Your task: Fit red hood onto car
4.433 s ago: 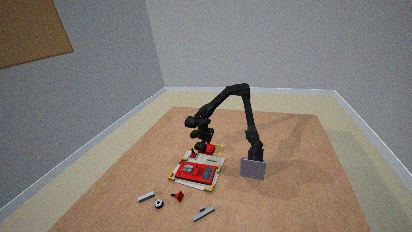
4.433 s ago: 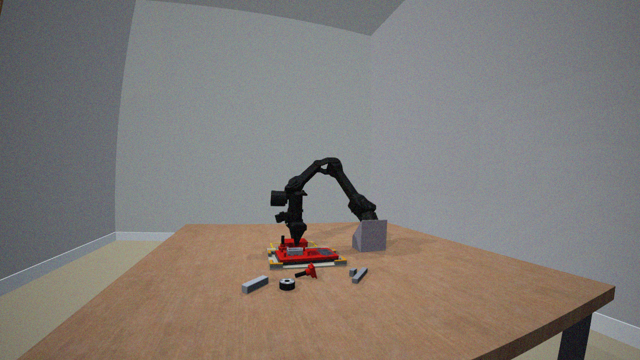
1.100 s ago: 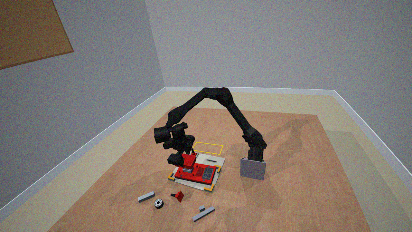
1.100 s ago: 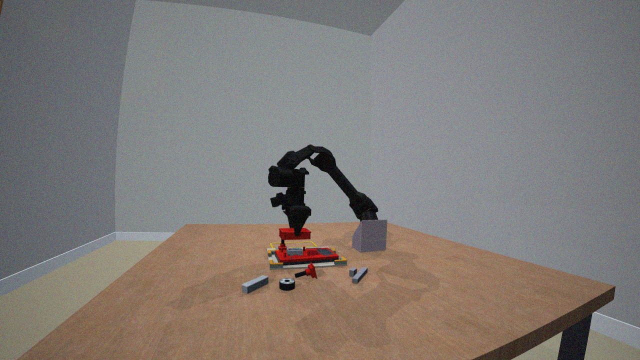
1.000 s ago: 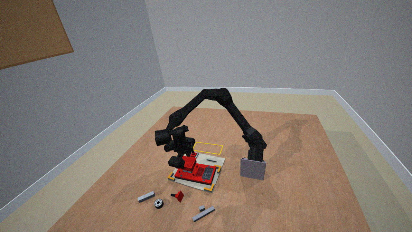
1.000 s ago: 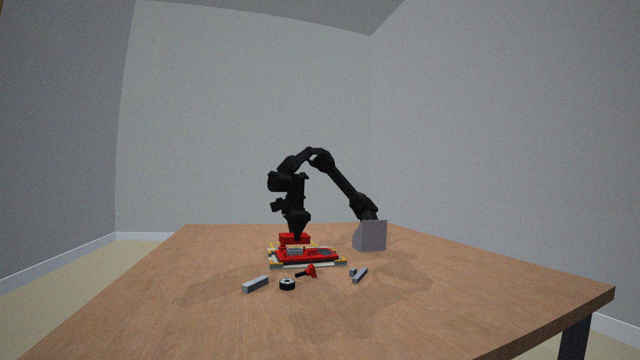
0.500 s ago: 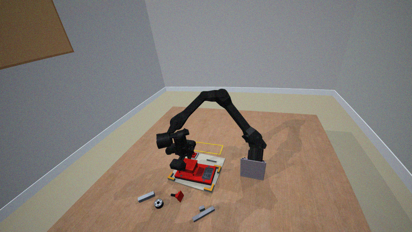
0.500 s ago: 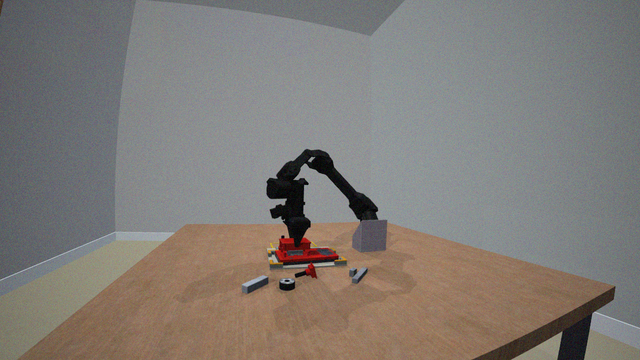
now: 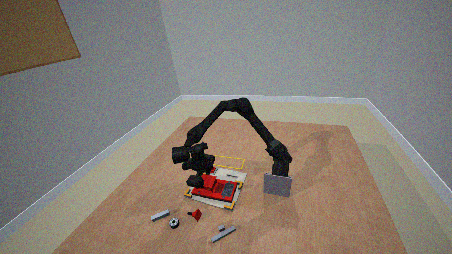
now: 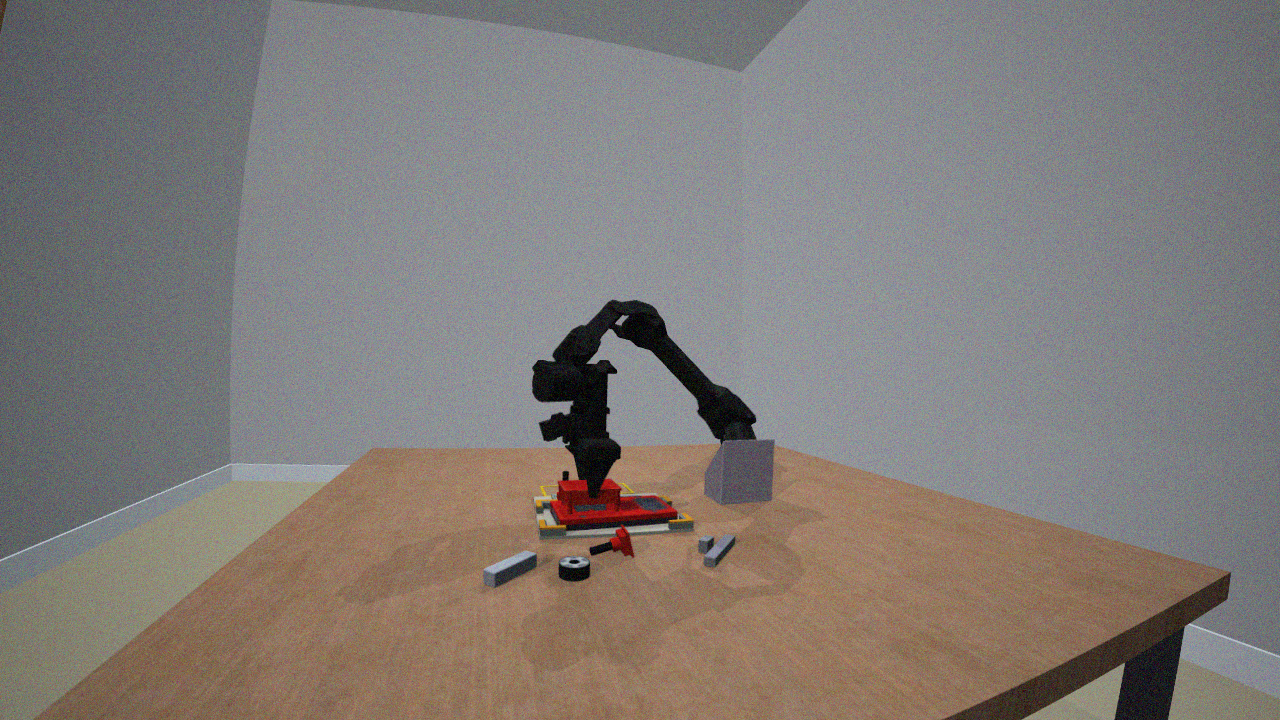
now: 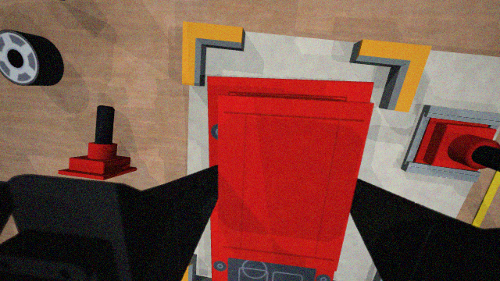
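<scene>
Right now my gripper tip is right at the red hood. From my gripper tip the other things lie so: grey engine block (30 mm below); black wheel (210 mm to the left, 40 mm below, 30 mm ahead).
</scene>
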